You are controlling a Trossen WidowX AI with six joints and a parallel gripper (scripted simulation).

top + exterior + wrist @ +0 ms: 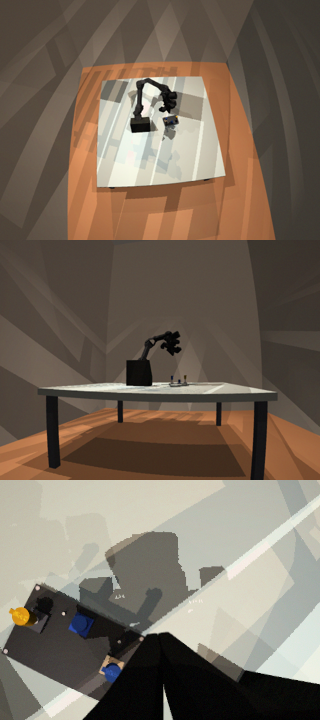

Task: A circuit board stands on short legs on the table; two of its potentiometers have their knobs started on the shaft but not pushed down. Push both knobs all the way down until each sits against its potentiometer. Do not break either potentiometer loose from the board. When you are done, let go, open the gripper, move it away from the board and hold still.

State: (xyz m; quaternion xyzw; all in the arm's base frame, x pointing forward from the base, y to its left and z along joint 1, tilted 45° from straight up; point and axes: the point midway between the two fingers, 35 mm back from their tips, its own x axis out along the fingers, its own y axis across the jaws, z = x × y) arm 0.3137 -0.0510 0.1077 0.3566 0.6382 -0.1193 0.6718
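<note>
My gripper tip is now 180 mm above the blue knob, 30 mm to the right of it and 20 mm past it. Round my gripper tip: orange knob 180 mm below, 90 mm ahead, 60 mm to the left.
</note>
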